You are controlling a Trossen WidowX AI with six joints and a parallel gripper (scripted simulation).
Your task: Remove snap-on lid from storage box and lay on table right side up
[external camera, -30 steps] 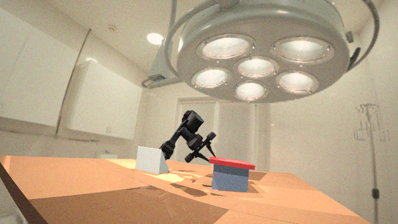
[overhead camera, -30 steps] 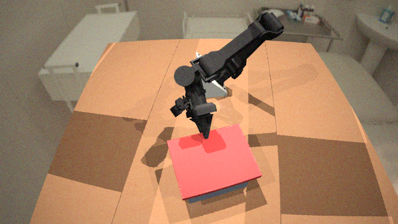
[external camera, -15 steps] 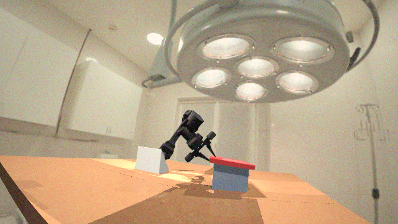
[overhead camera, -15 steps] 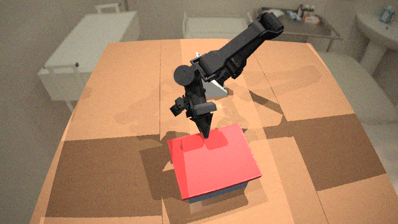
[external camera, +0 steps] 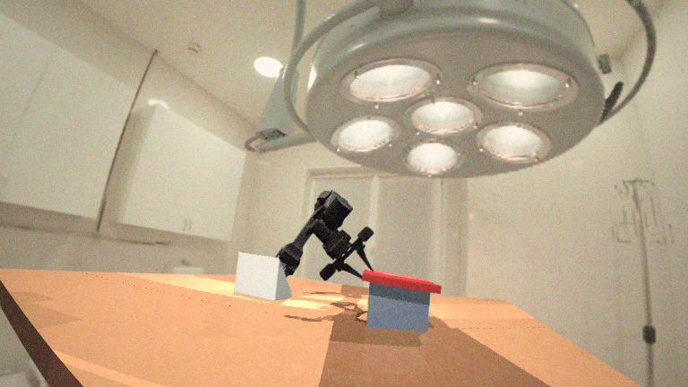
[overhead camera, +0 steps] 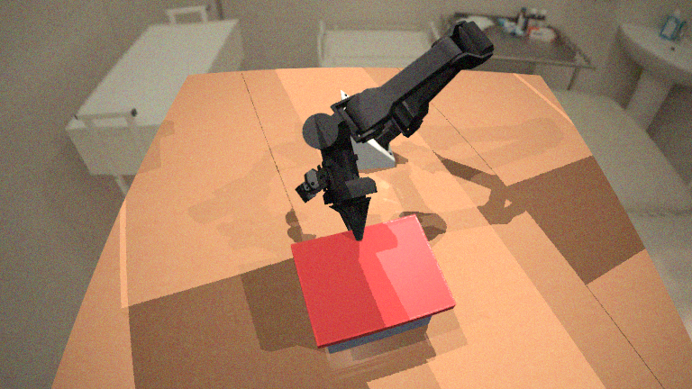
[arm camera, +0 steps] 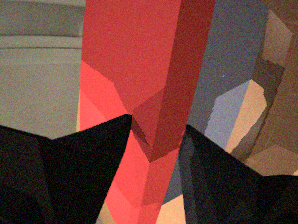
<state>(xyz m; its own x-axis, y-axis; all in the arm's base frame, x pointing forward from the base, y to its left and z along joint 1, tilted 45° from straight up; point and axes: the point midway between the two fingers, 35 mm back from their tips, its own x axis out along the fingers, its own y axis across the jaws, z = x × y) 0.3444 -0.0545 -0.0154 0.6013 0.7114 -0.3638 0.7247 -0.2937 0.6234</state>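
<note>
My gripper tip is now 70 mm short of the red lid and 30 mm to the right of it. Round my gripper tip: blue storage box (70 mm ahead, 60 mm below, 20 mm to the left).
</note>
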